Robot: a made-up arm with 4 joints. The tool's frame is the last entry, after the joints. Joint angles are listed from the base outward.
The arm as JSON. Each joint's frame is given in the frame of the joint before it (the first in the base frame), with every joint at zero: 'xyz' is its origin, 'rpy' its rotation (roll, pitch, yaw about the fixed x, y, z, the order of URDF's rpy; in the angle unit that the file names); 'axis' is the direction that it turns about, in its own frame. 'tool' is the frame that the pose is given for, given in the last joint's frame.
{
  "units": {
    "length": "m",
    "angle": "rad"
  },
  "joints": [
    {
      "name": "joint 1",
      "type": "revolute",
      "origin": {
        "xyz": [
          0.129,
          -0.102,
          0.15
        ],
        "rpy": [
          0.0,
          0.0,
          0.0
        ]
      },
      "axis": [
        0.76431,
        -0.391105,
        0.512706
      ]
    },
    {
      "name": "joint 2",
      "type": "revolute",
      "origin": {
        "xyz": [
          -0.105,
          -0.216,
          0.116
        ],
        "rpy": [
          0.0,
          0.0,
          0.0
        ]
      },
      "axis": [
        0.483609,
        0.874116,
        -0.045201
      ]
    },
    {
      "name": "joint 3",
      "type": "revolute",
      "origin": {
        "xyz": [
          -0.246,
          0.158,
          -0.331
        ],
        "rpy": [
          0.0,
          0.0,
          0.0
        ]
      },
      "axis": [
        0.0,
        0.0,
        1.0
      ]
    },
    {
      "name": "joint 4",
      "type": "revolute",
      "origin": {
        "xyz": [
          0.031,
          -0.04,
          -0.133
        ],
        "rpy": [
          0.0,
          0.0,
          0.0
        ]
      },
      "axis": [
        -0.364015,
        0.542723,
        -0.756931
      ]
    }
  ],
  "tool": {
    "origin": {
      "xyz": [
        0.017,
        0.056,
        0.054
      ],
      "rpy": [
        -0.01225,
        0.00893,
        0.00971
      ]
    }
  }
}
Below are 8 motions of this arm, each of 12 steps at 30 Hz.
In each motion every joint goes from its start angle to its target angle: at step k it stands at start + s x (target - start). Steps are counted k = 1, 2, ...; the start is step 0. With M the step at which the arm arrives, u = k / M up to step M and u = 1 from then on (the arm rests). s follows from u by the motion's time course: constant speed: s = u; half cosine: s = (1 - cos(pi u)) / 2; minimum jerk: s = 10 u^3 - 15 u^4 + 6 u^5.
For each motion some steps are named. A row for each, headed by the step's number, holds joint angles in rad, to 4 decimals.
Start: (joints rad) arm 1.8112 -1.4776 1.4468 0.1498
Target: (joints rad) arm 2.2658 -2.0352 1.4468 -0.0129
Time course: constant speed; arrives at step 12
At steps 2, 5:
2: 1.8870 -1.5705 1.4468 0.1227
5: 2.0006 -1.7099 1.4468 0.0820

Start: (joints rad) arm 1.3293 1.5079 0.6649 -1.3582
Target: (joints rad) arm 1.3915 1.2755 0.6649 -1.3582
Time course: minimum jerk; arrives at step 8
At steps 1, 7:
1: 1.3303 1.5042 0.6649 -1.3582
7: 1.3905 1.2792 0.6649 -1.3582

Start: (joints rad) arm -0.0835 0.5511 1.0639 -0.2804
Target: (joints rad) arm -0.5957 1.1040 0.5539 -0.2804
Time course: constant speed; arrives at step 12
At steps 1, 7, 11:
1: -0.1262 0.5972 1.0214 -0.2804
7: -0.3823 0.8736 0.7664 -0.2804
11: -0.5530 1.0579 0.5964 -0.2804

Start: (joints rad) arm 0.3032 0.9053 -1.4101 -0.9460
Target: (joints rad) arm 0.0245 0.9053 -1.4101 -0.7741
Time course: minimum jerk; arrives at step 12
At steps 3, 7, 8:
3: 0.2744 0.9053 -1.4101 -0.9282
7: 0.1211 0.9053 -1.4101 -0.8337
8: 0.0830 0.9053 -1.4101 -0.8102

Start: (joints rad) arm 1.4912 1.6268 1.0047 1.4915
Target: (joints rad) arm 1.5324 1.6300 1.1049 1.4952
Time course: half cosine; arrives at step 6
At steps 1, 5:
1: 1.4940 1.6270 1.0114 1.4917
5: 1.5296 1.6298 1.0982 1.4950

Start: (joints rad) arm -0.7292 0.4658 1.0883 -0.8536
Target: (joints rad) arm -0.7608 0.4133 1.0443 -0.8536
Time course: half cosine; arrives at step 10
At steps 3, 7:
3: -0.7357 0.4550 1.0792 -0.8536
7: -0.7543 0.4241 1.0534 -0.8536

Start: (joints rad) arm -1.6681 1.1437 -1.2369 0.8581
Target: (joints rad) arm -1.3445 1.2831 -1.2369 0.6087
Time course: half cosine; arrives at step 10
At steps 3, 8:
3: -1.6014 1.1724 -1.2369 0.8067
8: -1.3754 1.2698 -1.2369 0.6325

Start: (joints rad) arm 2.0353 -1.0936 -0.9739 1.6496
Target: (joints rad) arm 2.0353 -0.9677 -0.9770 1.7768
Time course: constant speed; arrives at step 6
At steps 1, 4, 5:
1: 2.0353 -1.0726 -0.9744 1.6708
4: 2.0353 -1.0097 -0.9760 1.7344
5: 2.0353 -0.9887 -0.9765 1.7556

